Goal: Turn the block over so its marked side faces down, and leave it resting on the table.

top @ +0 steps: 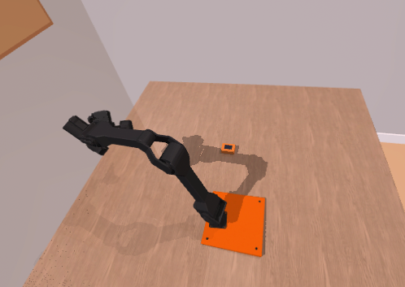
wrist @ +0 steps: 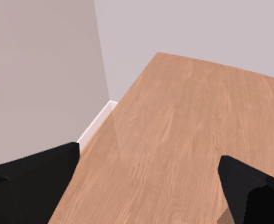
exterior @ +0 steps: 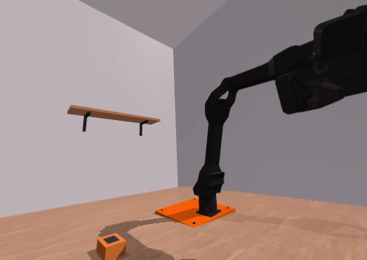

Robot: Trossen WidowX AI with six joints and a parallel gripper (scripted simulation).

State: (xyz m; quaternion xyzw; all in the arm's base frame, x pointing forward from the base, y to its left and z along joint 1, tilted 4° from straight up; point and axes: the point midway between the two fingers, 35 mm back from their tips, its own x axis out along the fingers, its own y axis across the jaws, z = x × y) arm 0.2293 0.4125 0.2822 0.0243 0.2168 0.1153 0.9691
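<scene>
The block is 60 mm ahead of my gripper tip, 450 mm to the right of it and 220 mm below it.
</scene>
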